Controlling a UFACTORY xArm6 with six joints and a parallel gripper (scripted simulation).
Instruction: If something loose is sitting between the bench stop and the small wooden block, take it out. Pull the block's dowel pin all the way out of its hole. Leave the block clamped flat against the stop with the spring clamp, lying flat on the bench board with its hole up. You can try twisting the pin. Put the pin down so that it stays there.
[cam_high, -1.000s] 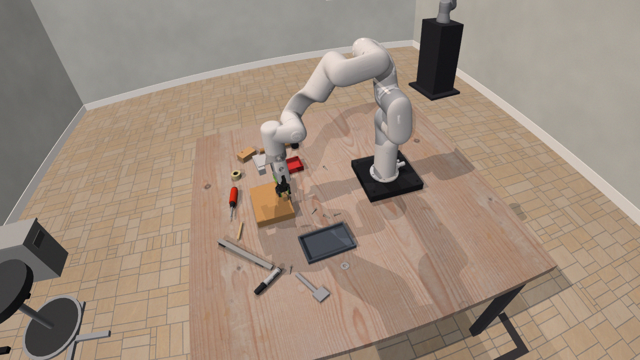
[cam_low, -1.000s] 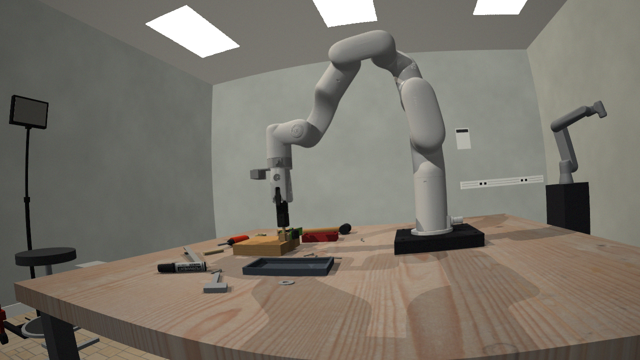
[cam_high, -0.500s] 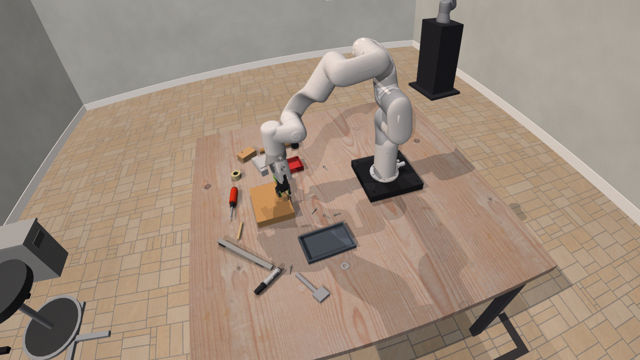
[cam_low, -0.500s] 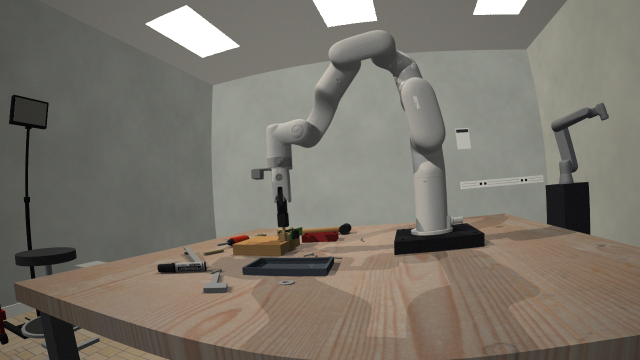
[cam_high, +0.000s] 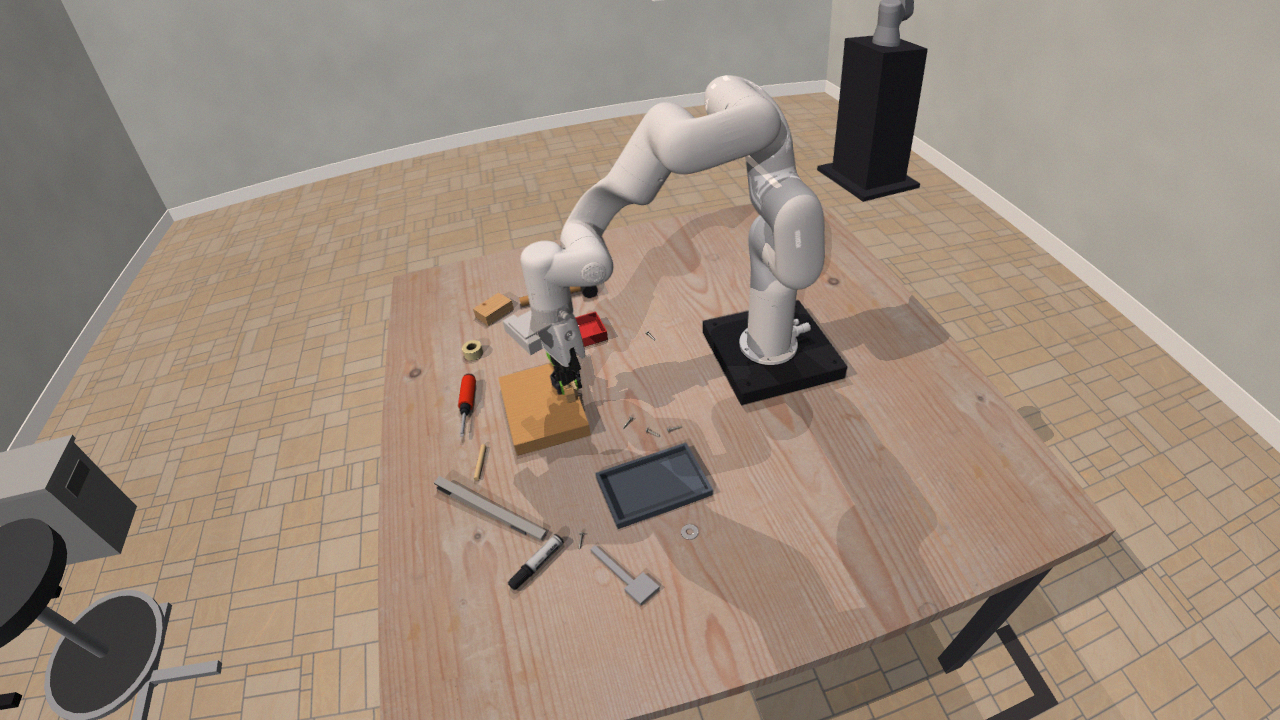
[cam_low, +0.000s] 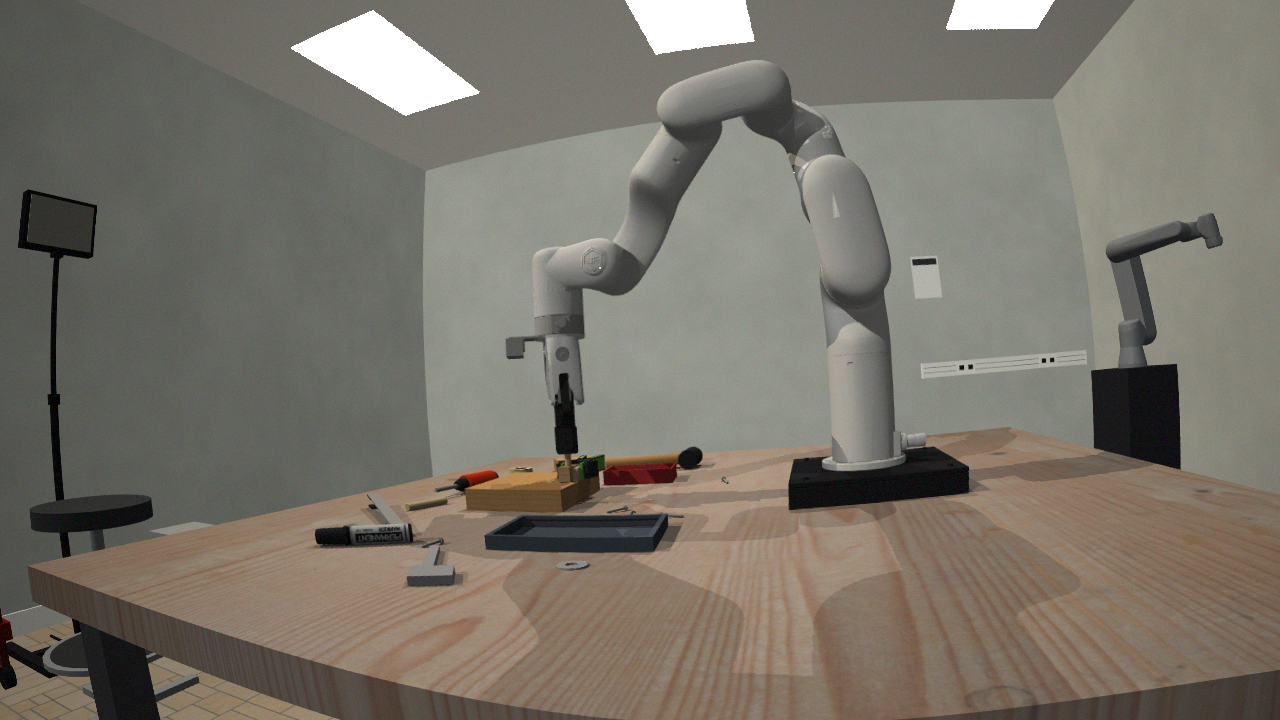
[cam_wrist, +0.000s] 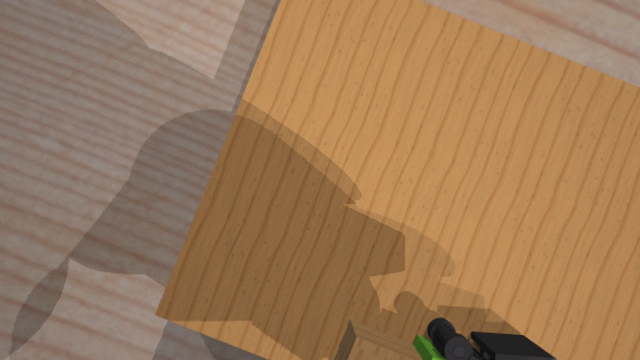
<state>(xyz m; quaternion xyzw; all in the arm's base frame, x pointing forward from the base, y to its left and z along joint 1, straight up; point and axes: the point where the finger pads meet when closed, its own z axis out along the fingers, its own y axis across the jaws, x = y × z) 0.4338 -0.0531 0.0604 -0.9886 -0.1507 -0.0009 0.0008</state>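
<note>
My hand is 2 cm above the dowel pin. From my hand the other things lie so: small wooden block 5 cm below; red tray 20 cm to the right, 9 cm below, 8 cm behind; orange bench board 7 cm below, 5 cm ahead, 1 cm to the right.
</note>
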